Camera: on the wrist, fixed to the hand. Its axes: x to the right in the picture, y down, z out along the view.
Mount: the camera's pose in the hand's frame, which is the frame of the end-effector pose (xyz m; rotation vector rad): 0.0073 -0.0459 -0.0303 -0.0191 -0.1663 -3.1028
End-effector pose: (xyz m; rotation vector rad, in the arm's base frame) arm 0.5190 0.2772 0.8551 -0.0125 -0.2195 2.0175
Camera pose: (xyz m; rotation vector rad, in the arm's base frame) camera 0.5598 0.3078 0.8333 0.2816 -0.0848 -1.0814
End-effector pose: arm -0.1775 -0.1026 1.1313 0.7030 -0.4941 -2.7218
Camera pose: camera -0.1768 -0.0715 1.0853 -0.2521 -0.4857 0.3527
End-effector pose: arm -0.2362 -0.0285 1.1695 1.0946 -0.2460 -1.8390
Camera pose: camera -0.2426 -0.0017 1.1213 -0.1422 -0.9289 1.1179
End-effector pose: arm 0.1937 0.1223 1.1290 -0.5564 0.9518 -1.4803
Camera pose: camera 0.1419 0.1193 1.1485 1.0459 0.6039 1.3823
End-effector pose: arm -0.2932 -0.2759 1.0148 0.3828 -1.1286 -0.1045
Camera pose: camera -0.2579 -0.3131 0.9938 -1.5893 -0.3835 2.5356
